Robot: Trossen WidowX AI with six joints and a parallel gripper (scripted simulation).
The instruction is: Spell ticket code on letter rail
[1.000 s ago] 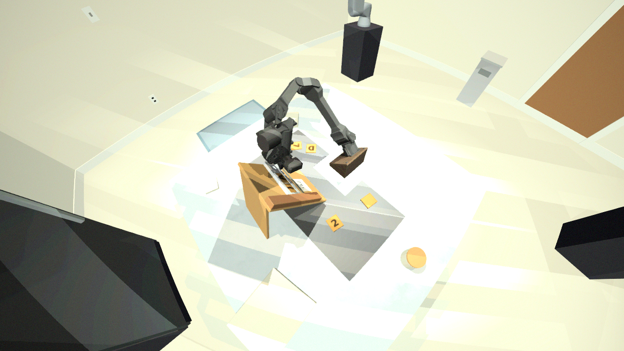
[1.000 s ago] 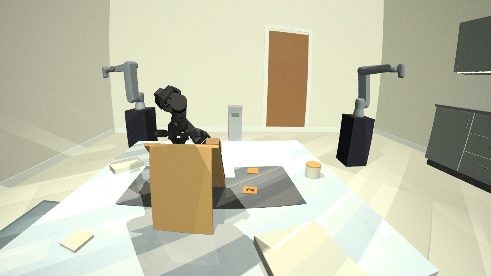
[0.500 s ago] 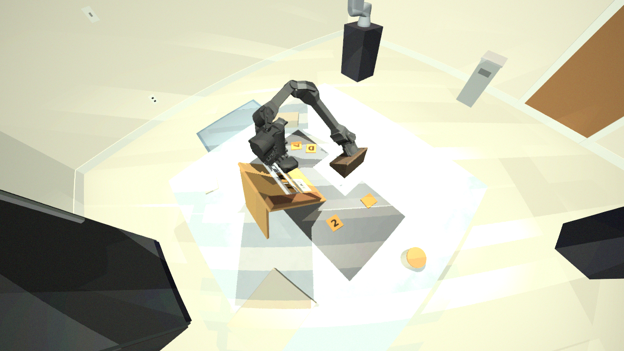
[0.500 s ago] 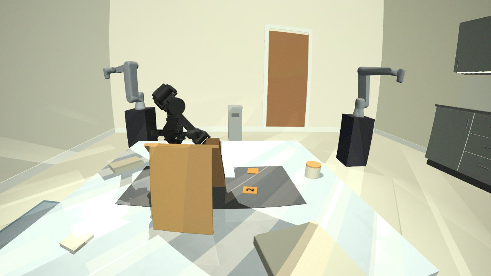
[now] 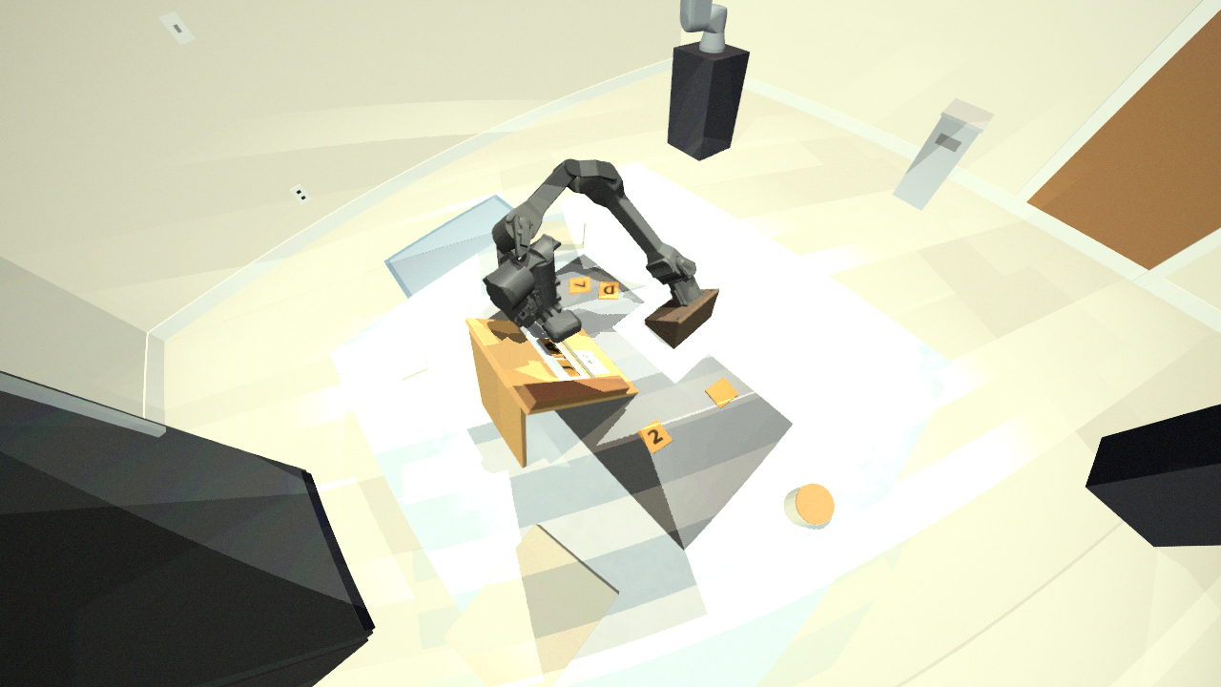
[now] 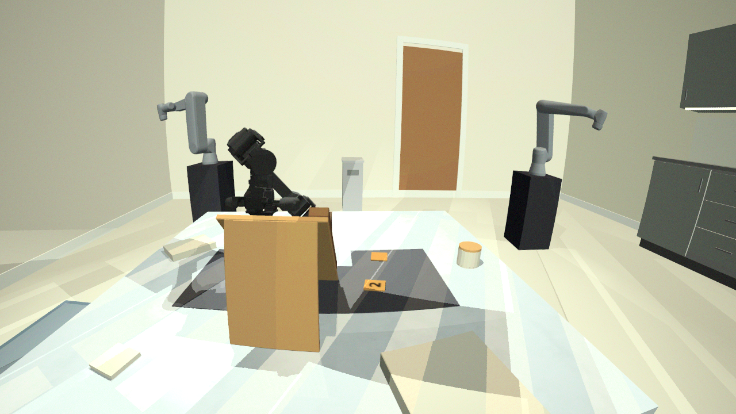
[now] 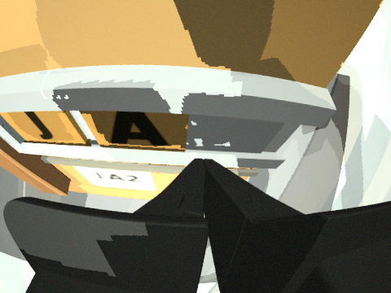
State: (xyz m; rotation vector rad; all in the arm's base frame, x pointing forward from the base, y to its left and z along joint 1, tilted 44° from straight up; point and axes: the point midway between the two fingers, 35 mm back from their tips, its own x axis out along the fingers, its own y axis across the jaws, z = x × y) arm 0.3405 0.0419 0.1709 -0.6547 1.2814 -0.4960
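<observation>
Right now my gripper tip is 10 cm above the white ticket, 7 cm to the right of it and 5 cm past it. Also, from my gripper tip: grey mat 17 cm below, 15 cm behind, 11 cm to the left; pale pad 32 cm ahead, 26 cm to the right, 17 cm below; round tan-lidded canister 61 cm to the left, 22 cm behind, 14 cm below.
</observation>
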